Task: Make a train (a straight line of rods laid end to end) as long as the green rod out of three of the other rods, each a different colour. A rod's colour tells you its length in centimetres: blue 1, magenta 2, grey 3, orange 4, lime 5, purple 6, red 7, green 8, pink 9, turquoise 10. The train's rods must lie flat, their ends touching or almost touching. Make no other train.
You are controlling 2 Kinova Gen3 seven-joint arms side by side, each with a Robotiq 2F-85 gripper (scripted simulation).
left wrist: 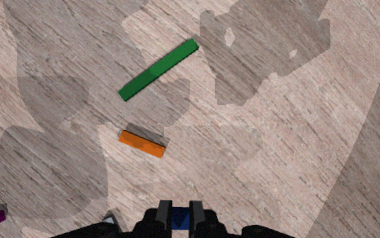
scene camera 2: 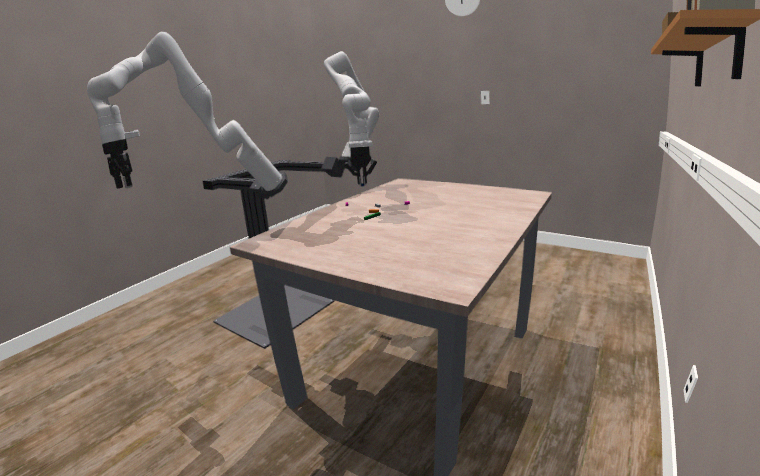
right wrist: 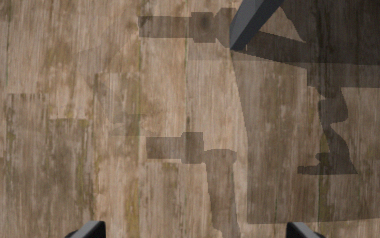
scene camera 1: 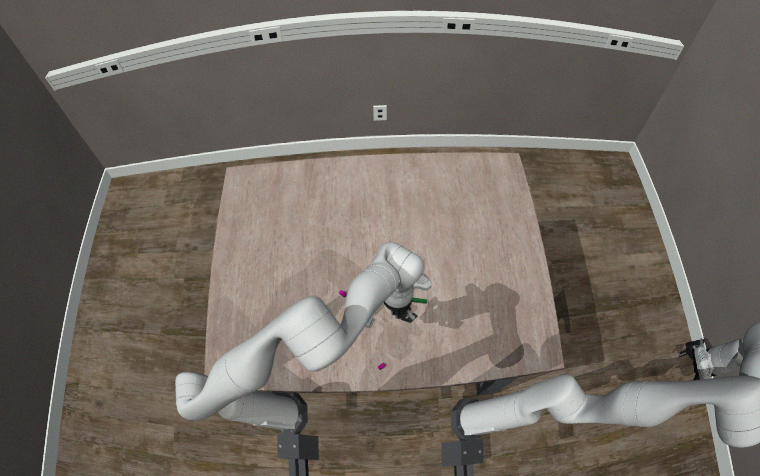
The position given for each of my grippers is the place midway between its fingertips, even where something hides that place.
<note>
I see my left gripper [left wrist: 180,217], my right gripper [scene camera 2: 124,187] and a green rod [left wrist: 189,47].
The right wrist view does not show the green rod: it is out of frame.
</note>
